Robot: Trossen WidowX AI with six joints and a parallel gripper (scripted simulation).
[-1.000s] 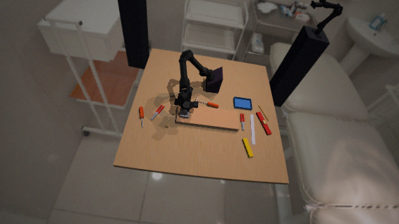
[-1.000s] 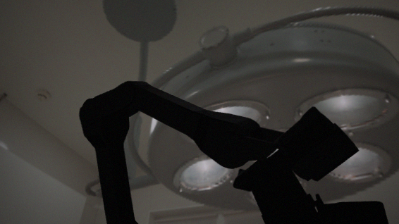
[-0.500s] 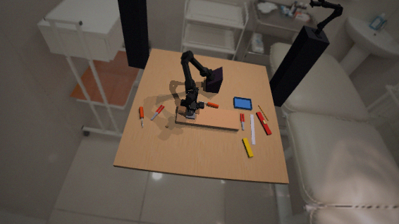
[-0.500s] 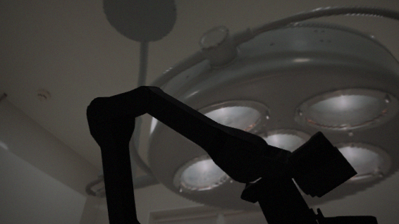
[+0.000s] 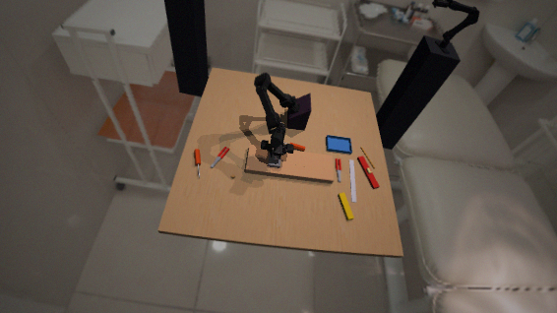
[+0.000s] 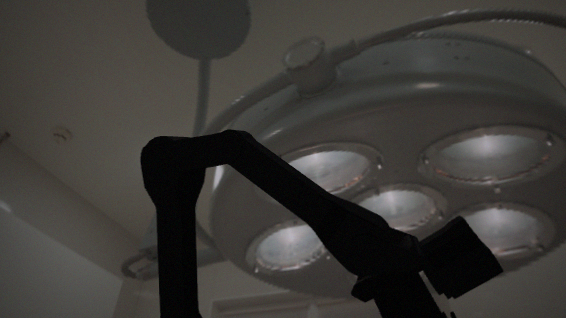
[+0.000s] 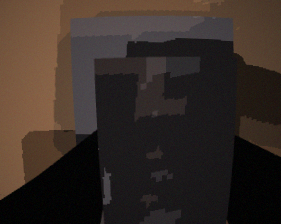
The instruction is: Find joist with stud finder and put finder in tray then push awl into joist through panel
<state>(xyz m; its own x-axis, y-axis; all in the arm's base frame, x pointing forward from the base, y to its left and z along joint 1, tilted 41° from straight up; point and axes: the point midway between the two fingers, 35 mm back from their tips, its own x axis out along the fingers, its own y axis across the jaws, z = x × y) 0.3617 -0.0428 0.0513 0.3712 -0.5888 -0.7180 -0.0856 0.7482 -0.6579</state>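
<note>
Now: gripper tip 40 mm past the green light and 30 mm below it. Also, from my gripper tip: brown-handled awl 180 mm behind, 30 mm to the right, 60 mm below; then blue tray 250 mm behind, 400 mm to the left, 50 mm below; then stud finder 20 mm behind, 20 mm above.
</note>
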